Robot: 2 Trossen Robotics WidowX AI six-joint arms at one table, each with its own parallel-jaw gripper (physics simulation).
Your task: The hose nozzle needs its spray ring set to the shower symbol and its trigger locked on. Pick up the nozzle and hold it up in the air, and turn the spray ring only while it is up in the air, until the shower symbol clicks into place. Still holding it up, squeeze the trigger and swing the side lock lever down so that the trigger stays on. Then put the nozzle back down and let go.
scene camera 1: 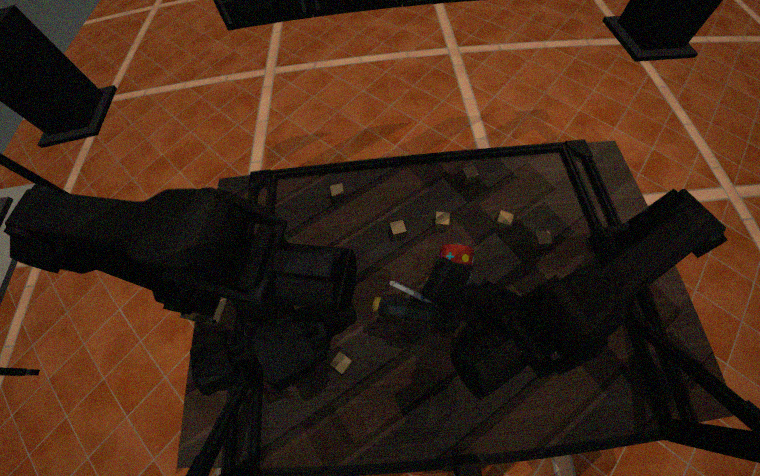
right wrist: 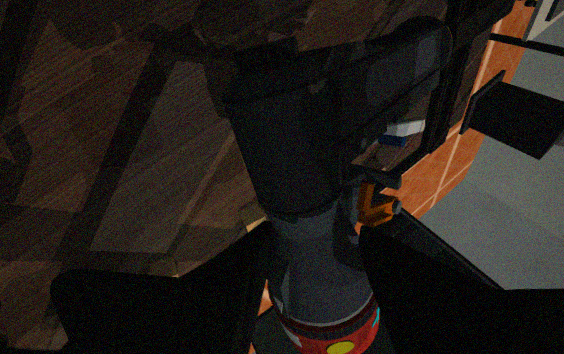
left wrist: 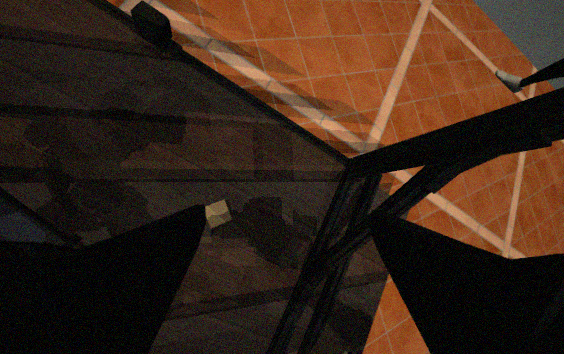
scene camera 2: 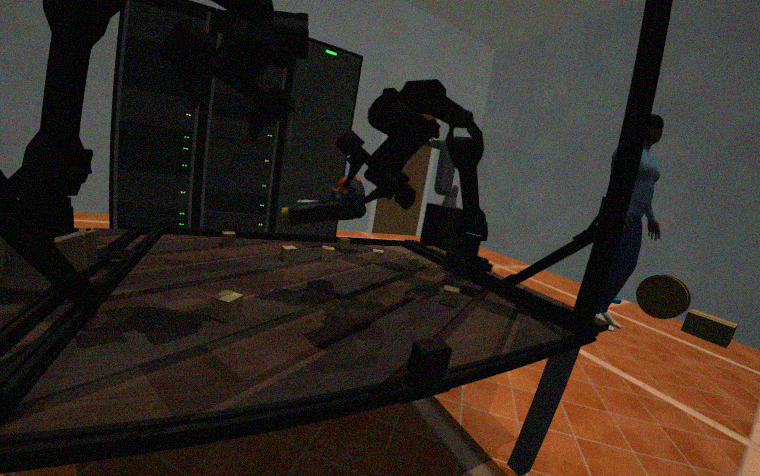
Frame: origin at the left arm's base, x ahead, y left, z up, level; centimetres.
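Seen in the pictures: left gripper, fingertip midpoint: [left wrist: 288, 215] [scene camera 2: 226, 125]; right gripper, fingertip midpoint: [right wrist: 315, 231] [scene camera 2: 350, 198]; left arm's base, origin of the base link: [scene camera 1: 205, 299] [scene camera 2: 47, 232]; right arm's base, origin of the base link: [scene camera 1: 629, 242] [scene camera 2: 467, 255].
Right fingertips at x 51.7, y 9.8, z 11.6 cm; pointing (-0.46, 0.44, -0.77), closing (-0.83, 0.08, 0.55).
Offsets run from my right fingertips to a thing's top centre. "spot": to the spot under its first point. Level surfaces: height alone.
The nozzle [scene camera 1: 448, 277] [scene camera 2: 322, 210] [right wrist: 300, 170] is up in the air above the table, its dark handle nearly level with a yellow end at the left. My right gripper [right wrist: 315, 231] is shut on its grey neck. The red spray ring @(dx +0.3, dy +4.1, dz +4.8 cm) [scene camera 1: 457, 253] [scene camera 2: 348, 183] [right wrist: 350, 339] shows a yellow dot and a cyan mark; I cannot tell which symbol is set. A white bar @(spot: dx -6.9, dy -2.1, dz -1.3 cm) [scene camera 1: 409, 290] [right wrist: 406, 128] runs beside the handle. An orange lever @(dx -2.6, dy -1.1, dz +1.6 cm) [right wrist: 376, 209] sits on the nozzle's side. My left gripper [left wrist: 288, 215] is open and empty, away from the nozzle at the left.
Small pale cubes @(dx -19.1, dy -16.4, dz -16.5 cm) [scene camera 1: 397, 227] [scene camera 2: 226, 299] [left wrist: 218, 213] are scattered on the dark wooden table @(dz -19.9 cm) [scene camera 1: 426, 431]. A black frame [scene camera 1: 420, 160] runs along the table's edges. A dark block [scene camera 2: 430, 358] stands at the edge nearest scene camera 2.
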